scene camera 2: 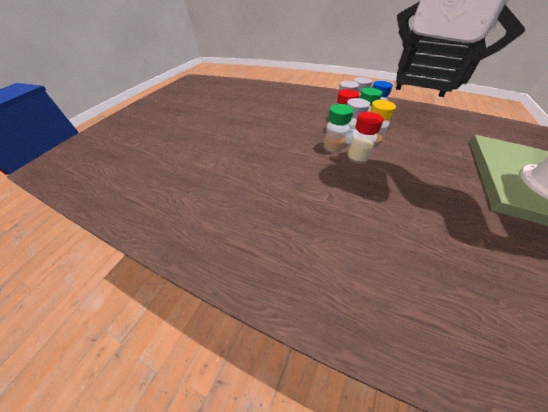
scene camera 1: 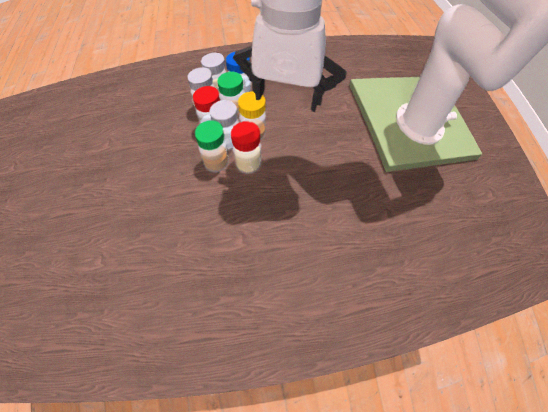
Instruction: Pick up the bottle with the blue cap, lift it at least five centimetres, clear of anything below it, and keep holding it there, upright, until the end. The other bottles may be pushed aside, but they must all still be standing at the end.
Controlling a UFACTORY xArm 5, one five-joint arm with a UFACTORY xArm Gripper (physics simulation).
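Note:
The bottle with the blue cap stands at the back right corner of a tight group of bottles. In the scene camera 1 view a black finger linkage covers part of its cap; in the scene camera 2 view its body is mostly hidden by bottles in front. My gripper is open and empty, above the table and to the right of the blue cap. The nearest bottles have a green cap, a grey cap and a yellow cap. All visible bottles stand upright.
A front red-capped bottle and a front green-capped bottle stand at the near side of the group. The arm's base stands on a green board to the right. A blue box is beyond the table's left edge.

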